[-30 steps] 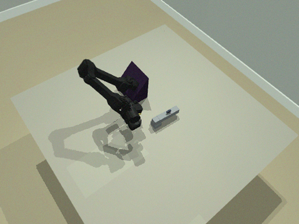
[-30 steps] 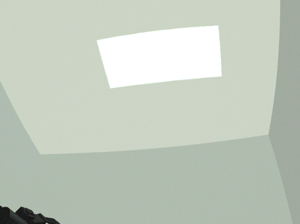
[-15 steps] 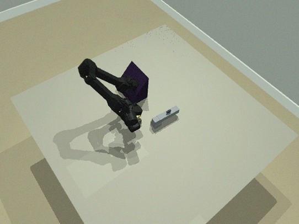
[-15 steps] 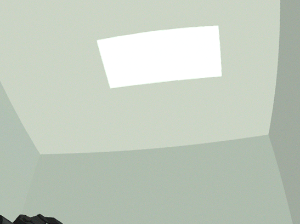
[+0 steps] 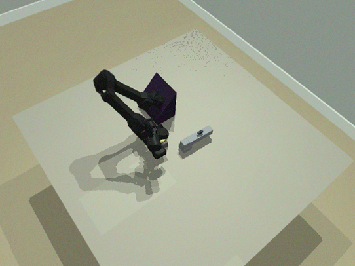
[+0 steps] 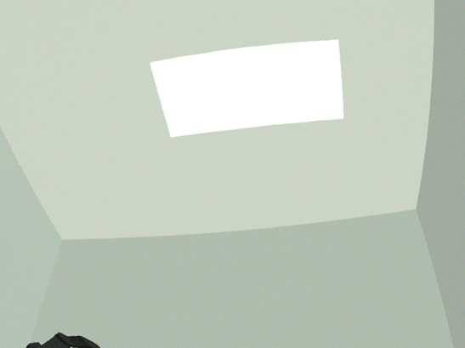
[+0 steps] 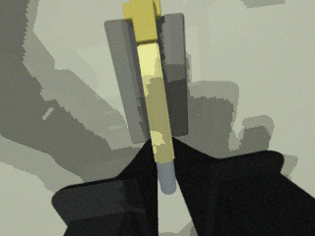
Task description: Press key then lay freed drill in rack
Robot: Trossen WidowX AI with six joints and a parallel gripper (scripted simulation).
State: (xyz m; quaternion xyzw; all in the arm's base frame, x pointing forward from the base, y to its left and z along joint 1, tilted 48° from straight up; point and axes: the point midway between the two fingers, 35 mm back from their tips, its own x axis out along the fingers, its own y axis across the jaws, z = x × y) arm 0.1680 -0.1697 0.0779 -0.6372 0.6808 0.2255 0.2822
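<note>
Now: the drill 4 cm to the left of my gripper tip and 3 cm above it. Also, from my gripper tip: dark grey block (5 cm to the left, 1 cm above); then dark blue key (24 cm to the left, 10 cm ahead, 4 cm above); then grey housing block (21 cm to the left, 9 cm ahead, 3 cm above).
</note>
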